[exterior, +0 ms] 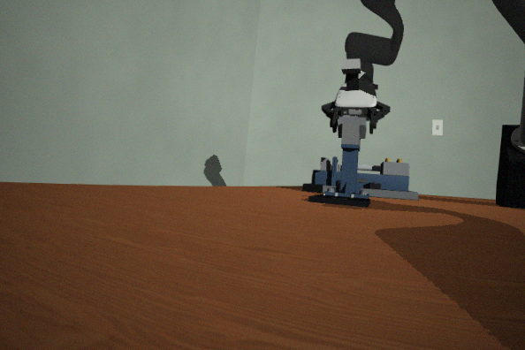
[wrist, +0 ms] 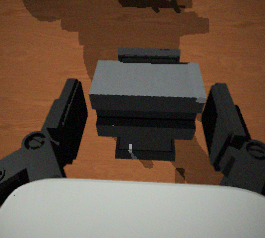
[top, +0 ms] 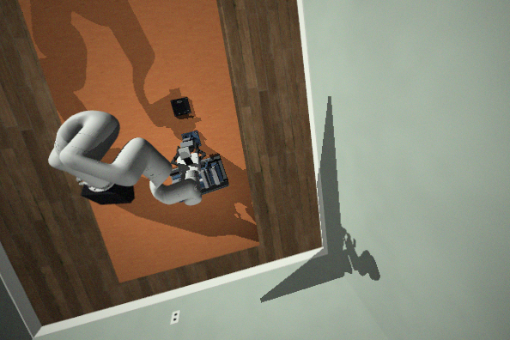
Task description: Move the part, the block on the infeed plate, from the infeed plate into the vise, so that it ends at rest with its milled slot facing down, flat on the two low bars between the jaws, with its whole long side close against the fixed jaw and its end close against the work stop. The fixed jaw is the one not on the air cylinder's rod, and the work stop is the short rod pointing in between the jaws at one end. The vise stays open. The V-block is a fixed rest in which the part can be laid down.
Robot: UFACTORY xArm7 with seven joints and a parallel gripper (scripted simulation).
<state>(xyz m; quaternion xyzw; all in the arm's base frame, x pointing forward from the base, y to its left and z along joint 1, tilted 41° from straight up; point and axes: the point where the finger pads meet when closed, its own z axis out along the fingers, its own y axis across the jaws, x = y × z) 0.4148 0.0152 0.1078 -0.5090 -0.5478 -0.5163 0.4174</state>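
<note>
My gripper is now right at the grey part. Also, from my hand: blue upright 10 cm below; then grey jaw 4 cm ahead, 21 cm to the right, 8 cm below; then work stop 7 cm ahead, 16 cm to the right, 7 cm below.
</note>
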